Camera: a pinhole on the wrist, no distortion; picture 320 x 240 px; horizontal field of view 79.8 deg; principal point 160.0 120.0 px. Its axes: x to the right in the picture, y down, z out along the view. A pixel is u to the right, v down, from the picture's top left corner.
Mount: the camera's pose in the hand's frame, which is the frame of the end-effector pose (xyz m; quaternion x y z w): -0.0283 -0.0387 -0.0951 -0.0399 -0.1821 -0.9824 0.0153
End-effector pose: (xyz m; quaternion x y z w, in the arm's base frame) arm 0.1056 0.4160 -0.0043 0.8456 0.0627 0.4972 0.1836
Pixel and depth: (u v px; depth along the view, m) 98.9 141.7 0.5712
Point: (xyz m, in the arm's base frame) 0.5795 0.2623 0.0035
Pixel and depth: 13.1 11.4 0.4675
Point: 0.4372 0.1105 0.3315
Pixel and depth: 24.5 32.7 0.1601
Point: 0.1609 0.3563 0.0969
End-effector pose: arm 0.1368 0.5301 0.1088 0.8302 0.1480 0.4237 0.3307
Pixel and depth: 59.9 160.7 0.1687
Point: 0.2350 0.5478 0.1180
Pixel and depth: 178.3 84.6 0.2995
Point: 0.2435 0.3514 0.0969
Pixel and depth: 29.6 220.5 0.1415
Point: 0.2314 0.5907 0.0973
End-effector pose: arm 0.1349 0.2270 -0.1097 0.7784 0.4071 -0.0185 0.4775
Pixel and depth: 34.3 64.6 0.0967
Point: 0.1698 0.2627 -0.0988
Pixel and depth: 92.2 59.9 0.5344
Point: 0.5842 0.0311 -0.1394
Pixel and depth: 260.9 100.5 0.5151
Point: 0.2229 -0.2706 -0.0714
